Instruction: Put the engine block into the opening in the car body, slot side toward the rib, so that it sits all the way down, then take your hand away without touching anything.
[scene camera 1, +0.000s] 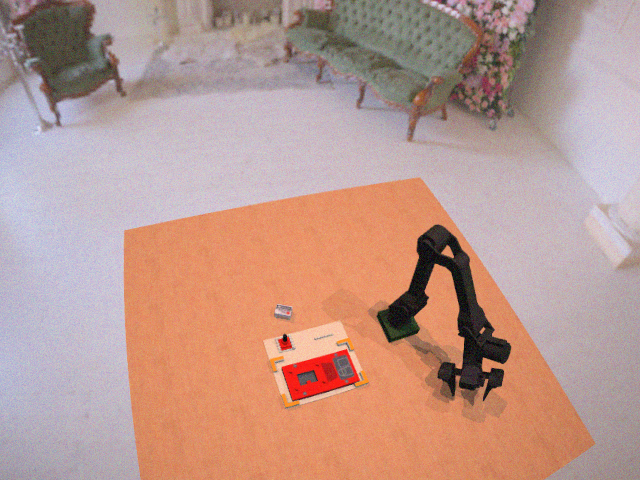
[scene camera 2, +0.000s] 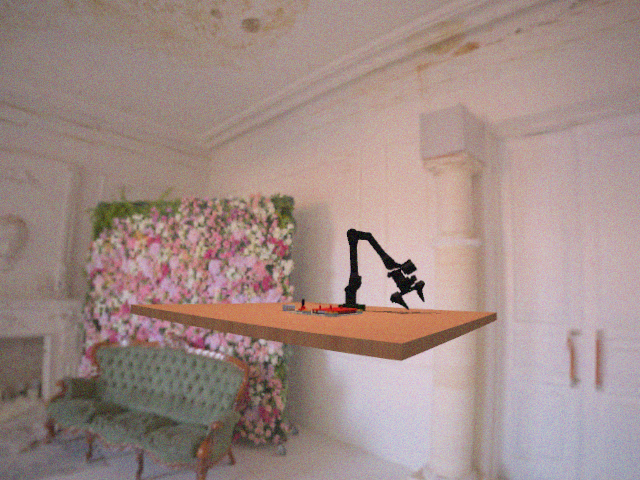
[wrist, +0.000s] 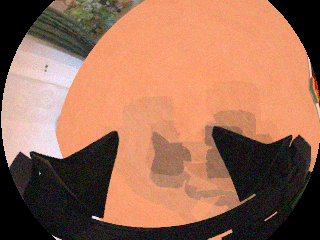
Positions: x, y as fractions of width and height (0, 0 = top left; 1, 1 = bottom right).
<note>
The gripper (wrist: 0.52, 0.56) is open, holding nothing. Further things: a car body (scene camera 1: 0.50, 0.78).
</note>
